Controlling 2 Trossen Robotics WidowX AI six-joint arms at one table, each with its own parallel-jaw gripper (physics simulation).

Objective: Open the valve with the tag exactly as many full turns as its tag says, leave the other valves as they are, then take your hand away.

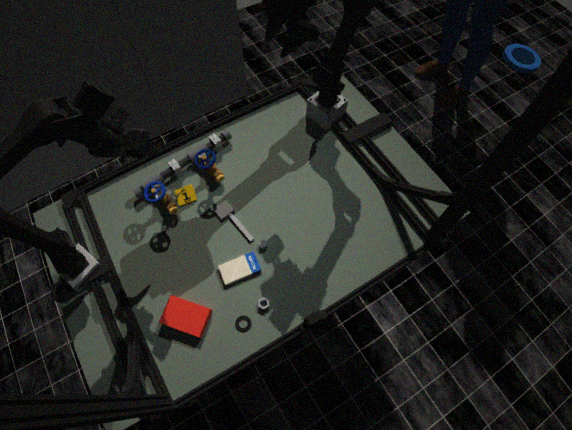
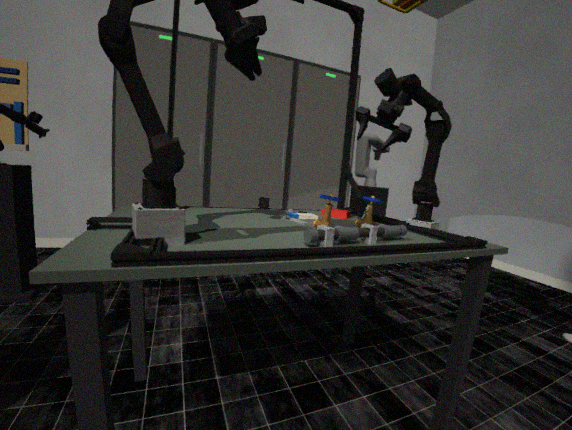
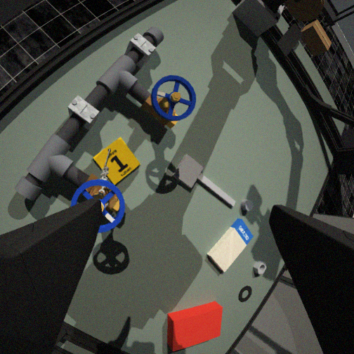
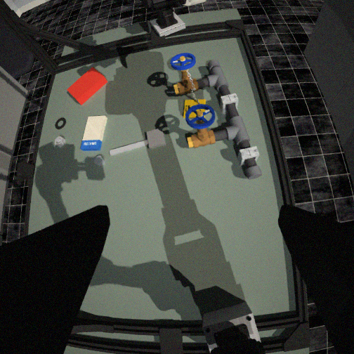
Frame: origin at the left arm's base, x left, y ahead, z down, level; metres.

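Seen in the pictures: left gripper, fingertip midpoint: [image 2: 368, 144]; right gripper, fingertip midpoint: [image 1: 274, 49] [image 2: 256, 77]; left arm's base, link origin: [image 1: 75, 265] [image 2: 423, 220]; right arm's base, link origin: [image 1: 327, 99] [image 2: 157, 206].
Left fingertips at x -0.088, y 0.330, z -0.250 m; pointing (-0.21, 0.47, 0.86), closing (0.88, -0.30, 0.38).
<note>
Pixels of each thing's top centre, then the offset from my left fingertips to it. "*": a spot on its surface instead.
- tagged valve, surface spot: [image 1: 154, 191] * dx +0.015, dy -0.028, dz +0.165 m
- yellow tag, surface spot: [image 1: 186, 195] * dx +0.002, dy +0.048, dz +0.285 m
- second blue-wheeled valve, surface spot: [image 2: 329, 198] * dx -0.003, dy +0.173, dz +0.174 m
- grey mallet, top centre: [image 1: 234, 222] [image 2: 304, 221] dx -0.184, dy +0.071, dz +0.279 m
- blue box, top centre: [image 1: 239, 267] [image 2: 302, 214] dx -0.291, dy -0.030, dz +0.275 m
- red block, top centre: [image 1: 184, 315] [image 2: 336, 210] dx -0.266, dy -0.228, dz +0.260 m
- dark ring, top centre: [image 1: 243, 323] dx -0.399, dy -0.143, dz +0.288 m
- nut, top centre: [image 1: 263, 303] dx -0.410, dy -0.067, dz +0.274 m
- small cylinder, top centre: [image 1: 263, 243] dx -0.299, dy +0.068, dz +0.273 m
The tagged valve [image 1: 154, 191] [image 2: 372, 199] [image 3: 121, 206] [image 4: 183, 59] has a blue handwheel on a brass body; one spoke carries a white mark. A chain runs from it to the yellow tag [image 1: 186, 195] [image 3: 120, 162] [image 4: 188, 107], which lies on the table and reads 1. A second blue-wheeled valve [image 1: 204, 158] [image 2: 329, 198] [image 3: 175, 97] [image 4: 200, 115] stands beside it on the same pipe. My left gripper [image 2: 368, 147] [image 3: 188, 211] is open and empty, high above the table and apart from both valves. My right gripper [image 2: 256, 76] [image 4: 195, 215] is open and empty, high above the table.
The grey pipe [image 3: 49, 154] lies along the table edge. A grey mallet [image 1: 224, 210] [image 3: 190, 171], a cream and blue box [image 1: 237, 271], a red block [image 1: 185, 316], a dark ring [image 1: 237, 324], a nut [image 1: 263, 308] and a small cylinder [image 1: 263, 245] lie on the table.
</note>
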